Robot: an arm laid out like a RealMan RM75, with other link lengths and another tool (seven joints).
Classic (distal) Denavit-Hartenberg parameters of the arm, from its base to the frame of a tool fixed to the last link. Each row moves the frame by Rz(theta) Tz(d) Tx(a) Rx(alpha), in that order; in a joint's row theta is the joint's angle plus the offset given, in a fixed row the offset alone. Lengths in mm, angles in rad.
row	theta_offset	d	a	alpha
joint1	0	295.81	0	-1.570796
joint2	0	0	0	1.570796
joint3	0	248.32	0	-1.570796
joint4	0	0	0	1.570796
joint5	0	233.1	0	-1.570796
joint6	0	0	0	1.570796
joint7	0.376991	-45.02	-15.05	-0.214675
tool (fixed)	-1.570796	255.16	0	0
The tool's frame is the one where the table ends.
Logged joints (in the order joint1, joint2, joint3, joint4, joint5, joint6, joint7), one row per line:
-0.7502 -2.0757 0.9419 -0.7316 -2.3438 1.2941 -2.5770
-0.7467 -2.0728 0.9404 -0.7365 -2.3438 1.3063 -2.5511
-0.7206 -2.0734 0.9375 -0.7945 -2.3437 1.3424 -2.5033
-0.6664 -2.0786 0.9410 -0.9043 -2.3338 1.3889 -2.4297
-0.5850 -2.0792 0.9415 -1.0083 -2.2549 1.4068 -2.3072
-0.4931 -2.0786 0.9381 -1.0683 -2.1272 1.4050 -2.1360
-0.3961 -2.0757 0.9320 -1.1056 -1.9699 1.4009 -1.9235
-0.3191 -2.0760 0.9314 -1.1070 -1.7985 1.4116 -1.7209
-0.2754 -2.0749 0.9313 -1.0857 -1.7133 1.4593 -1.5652
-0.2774 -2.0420 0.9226 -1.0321 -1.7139 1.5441 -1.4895
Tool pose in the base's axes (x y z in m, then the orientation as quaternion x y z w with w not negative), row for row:
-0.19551 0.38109 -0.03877 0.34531 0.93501 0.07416 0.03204
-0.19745 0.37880 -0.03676 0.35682 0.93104 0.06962 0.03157
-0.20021 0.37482 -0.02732 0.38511 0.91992 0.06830 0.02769
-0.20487 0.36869 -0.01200 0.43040 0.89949 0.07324 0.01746
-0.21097 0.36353 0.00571 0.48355 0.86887 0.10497 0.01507
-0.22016 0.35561 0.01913 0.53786 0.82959 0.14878 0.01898
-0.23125 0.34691 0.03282 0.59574 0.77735 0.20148 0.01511
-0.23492 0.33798 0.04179 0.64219 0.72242 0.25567 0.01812
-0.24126 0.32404 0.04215 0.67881 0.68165 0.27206 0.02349
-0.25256 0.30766 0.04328 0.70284 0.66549 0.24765 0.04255
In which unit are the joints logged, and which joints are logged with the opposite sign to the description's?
The joints are logged in radians. Opposite sign: joint4, joint5.
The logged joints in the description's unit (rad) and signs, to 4 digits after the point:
-0.7502 -2.0757 0.9419 0.7316 2.3438 1.2941 -2.5770
-0.7467 -2.0728 0.9404 0.7365 2.3438 1.3063 -2.5511
-0.7206 -2.0734 0.9375 0.7945 2.3437 1.3424 -2.5033
-0.6664 -2.0786 0.9410 0.9043 2.3338 1.3889 -2.4297
-0.5850 -2.0792 0.9415 1.0083 2.2549 1.4068 -2.3072
-0.4931 -2.0786 0.9381 1.0683 2.1272 1.4050 -2.1360
-0.3961 -2.0757 0.9320 1.1056 1.9699 1.4009 -1.9235
-0.3191 -2.0760 0.9314 1.1070 1.7985 1.4116 -1.7209
-0.2754 -2.0749 0.9313 1.0857 1.7133 1.4593 -1.5652
-0.2774 -2.0420 0.9226 1.0321 1.7139 1.5441 -1.4895

